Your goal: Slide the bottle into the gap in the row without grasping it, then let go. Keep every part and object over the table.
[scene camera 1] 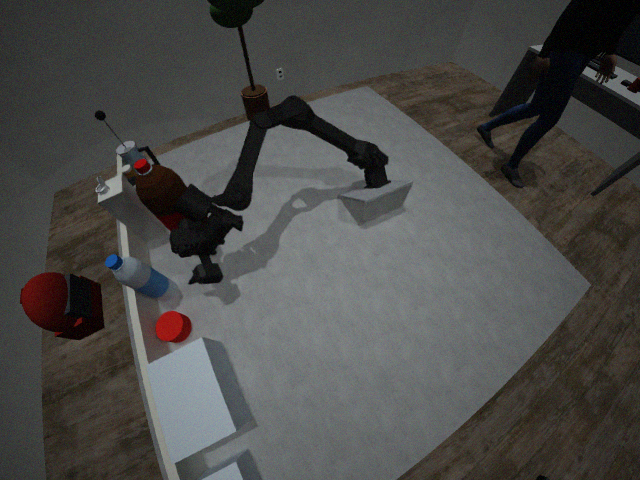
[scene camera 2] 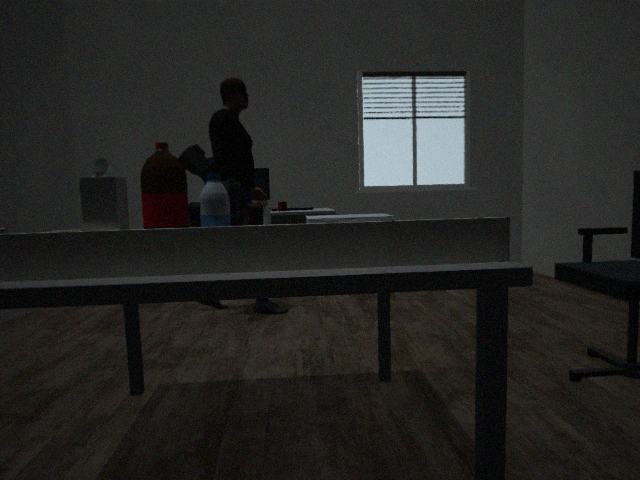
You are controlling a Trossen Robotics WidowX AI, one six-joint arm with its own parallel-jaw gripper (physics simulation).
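Seen in the pictures: gripper, between the fingertips: (scene camera 1: 185,269); arm's base, origin of its link: (scene camera 1: 378,184).
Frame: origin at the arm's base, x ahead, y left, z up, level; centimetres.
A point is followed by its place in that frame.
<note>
The large brown bottle (scene camera 1: 160,191) @[x 54.6, y -18.6, z 18.8 cm] (scene camera 2: 164,191) @[x 60.5, y -22.6, z 12.3 cm] with a red cap and red lower part stands upright between the tall white box (scene camera 1: 114,198) @[x 67.2, y -30.7, z 14.7 cm] (scene camera 2: 103,202) @[x 70.9, y -34.0, z 10.3 cm] and the clear-and-blue bottle (scene camera 1: 139,276) @[x 69.0, y -8.0, z 9.9 cm] (scene camera 2: 214,201) @[x 73.9, y -10.8, z 9.7 cm]. In the scene camera 1 view its base is hidden behind the gripper. My gripper (scene camera 1: 193,258) is open and low over the table, on the arm's side of the brown bottle, with nothing held. One finger shows near the blue bottle, apart from it; the other is hidden. Whether the gripper touches the brown bottle I cannot tell.
A red cylinder (scene camera 1: 173,327) @[x 70.9, y 2.2, z -1.2 cm] and a low white box (scene camera 1: 191,395) @[x 70.3, y 19.9, z 5.3 cm] continue the row along the raised table-edge board (scene camera 1: 135,320) @[x 76.2, y -2.1, z 4.3 cm] (scene camera 2: 310,248) @[x 78.6, y 9.1, z -1.0 cm]. A grey jug (scene camera 1: 129,152) @[x 62.2, y -61.1, z 7.6 cm] stands beyond the brown bottle. A red-and-black object (scene camera 1: 62,304) shows outside the board.
</note>
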